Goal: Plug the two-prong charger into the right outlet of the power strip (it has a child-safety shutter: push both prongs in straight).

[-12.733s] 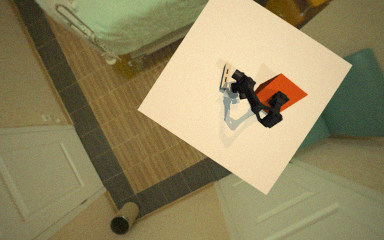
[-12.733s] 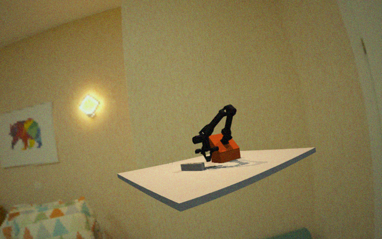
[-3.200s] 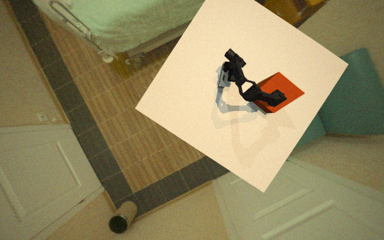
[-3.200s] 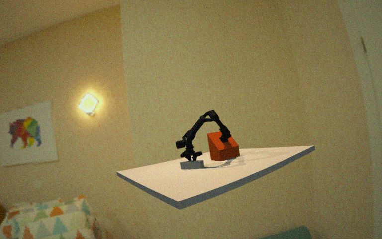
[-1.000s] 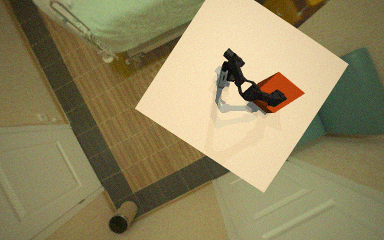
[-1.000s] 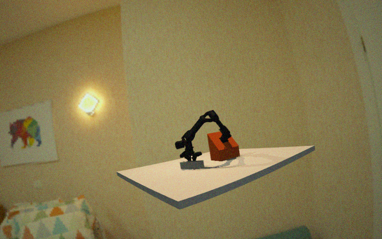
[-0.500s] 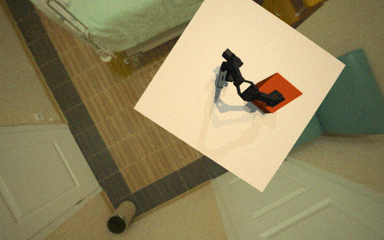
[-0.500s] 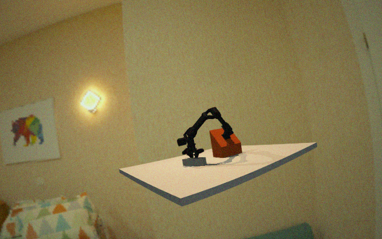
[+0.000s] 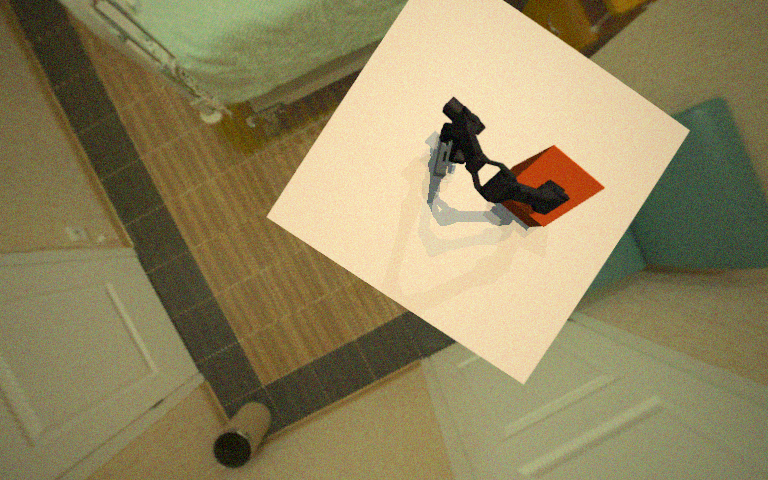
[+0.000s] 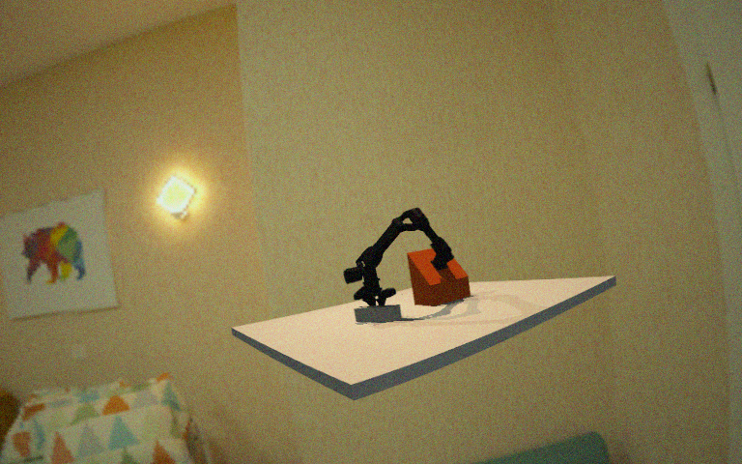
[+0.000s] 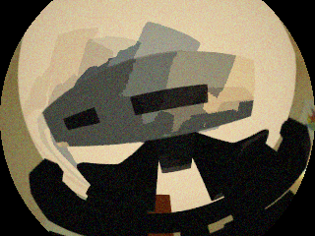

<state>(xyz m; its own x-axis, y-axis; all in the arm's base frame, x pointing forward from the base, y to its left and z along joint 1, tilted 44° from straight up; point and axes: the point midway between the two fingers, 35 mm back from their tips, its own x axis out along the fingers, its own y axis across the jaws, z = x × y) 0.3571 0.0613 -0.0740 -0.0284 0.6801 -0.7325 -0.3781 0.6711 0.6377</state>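
Now: the dark two-prong charger 1 cm to the left of my gripper tip, 1 cm ahead of it and 1 cm above it.
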